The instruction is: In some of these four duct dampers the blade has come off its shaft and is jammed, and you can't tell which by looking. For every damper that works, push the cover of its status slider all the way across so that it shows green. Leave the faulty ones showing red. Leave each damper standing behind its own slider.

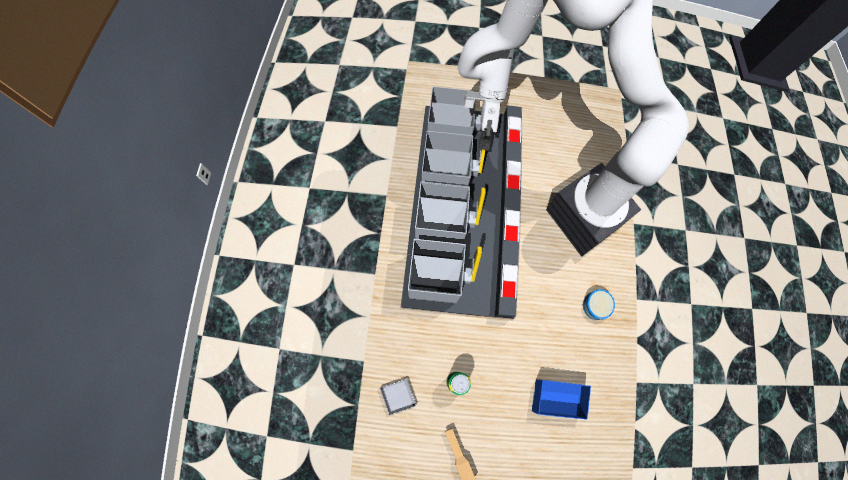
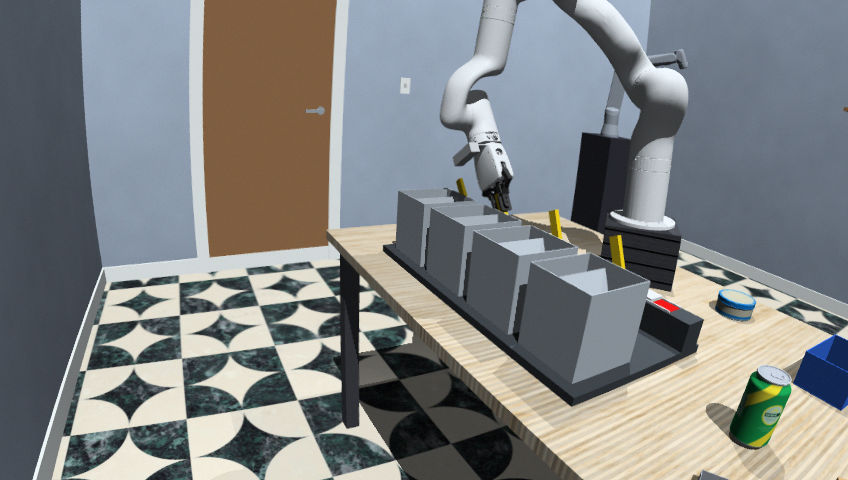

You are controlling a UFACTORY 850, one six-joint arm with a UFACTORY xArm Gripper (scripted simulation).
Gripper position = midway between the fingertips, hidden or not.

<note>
In view: my gripper [image 2: 503, 212], a blue box [image 1: 566, 399], a blue-rimmed tin [image 2: 732, 304], a damper [image 2: 578, 335] and a damper [image 2: 413, 216].
The blue-rimmed tin also shows in image 1 [image 1: 598, 305]. My gripper also shows in image 1 [image 1: 483, 147].
</note>
